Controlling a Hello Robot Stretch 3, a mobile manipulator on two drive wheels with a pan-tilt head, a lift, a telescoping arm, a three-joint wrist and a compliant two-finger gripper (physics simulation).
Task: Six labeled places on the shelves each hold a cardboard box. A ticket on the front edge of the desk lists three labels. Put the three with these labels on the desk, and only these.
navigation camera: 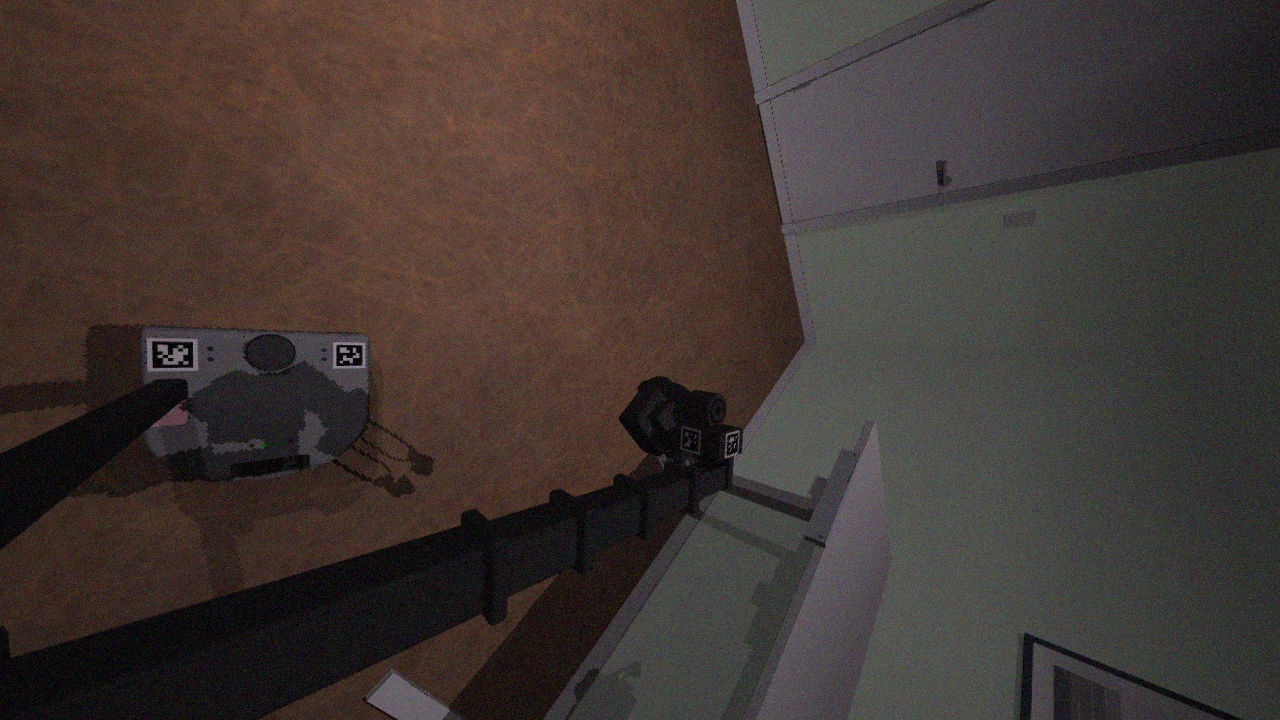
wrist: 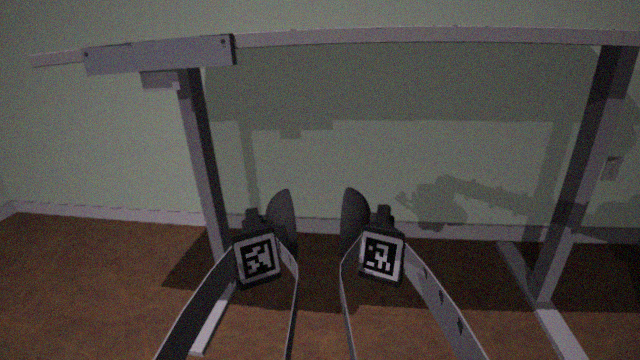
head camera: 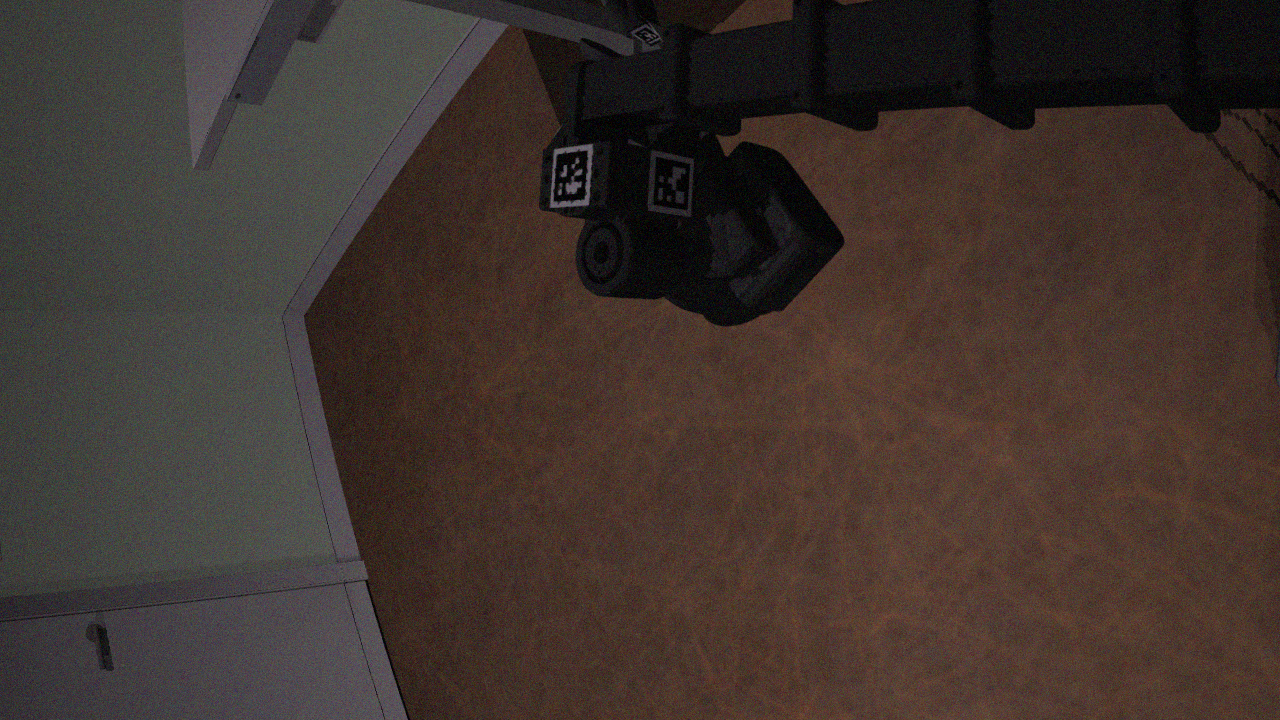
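Seen in the pictures: gripper, fingertip midpoint: [wrist: 318, 213] [head camera: 608, 22]; robot's base, link origin: [navigation camera: 271, 350].
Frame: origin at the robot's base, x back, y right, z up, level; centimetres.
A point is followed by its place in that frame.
Note:
The desk [head camera: 214, 53] @(x 31.3, y 128.6, z 95.0 cm) [navigation camera: 850, 600] @(x 67.3, y 120.8, z 95.0 cm) [wrist: 400, 36] @(x 57.6, y 72.6, z 93.4 cm) shows a pale top in the head and navigation views and its long thin edge in the wrist view. A grey plate [head camera: 268, 64] @(x 27.1, y 113.4, z 91.8 cm) [navigation camera: 832, 501] @(x 33.5, y 104.1, z 93.1 cm) [wrist: 160, 56] @(x 32.6, y 105.4, z 92.2 cm) with small dark dots at its ends sits along this edge; no label text is readable on it. My gripper [wrist: 318, 213] @(x 21.5, y 57.8, z 83.7 cm) is open with a moderate gap and nothing between its fingertips. It faces the desk's underside and the wall, below the desk edge in the wrist view. The shelves and cardboard boxes do not show.
Desk legs [wrist: 202, 155] @(x 52.7, y 139.7, z 59.8 cm) [wrist: 575, 200] @(x 121.0, y 41.1, z 46.6 cm) stand left and right in the wrist view. My arm [head camera: 895, 67] @(x 9.4, y 22.2, z 99.9 cm) [navigation camera: 358, 591] @(x 8.2, y 3.7, z 99.9 cm) is extended from my base [navigation camera: 268, 402] @(x 10.0, y -0.5, z 16.0 cm) towards the desk. A door [head camera: 205, 662] @(x -109.5, y 249.5, z 61.0 cm) [navigation camera: 895, 134] @(x -123.9, y 239.8, z 71.4 cm) and a framed picture [navigation camera: 1027, 680] @(x 90.9, y 160.8, z 134.3 cm) are on the walls.

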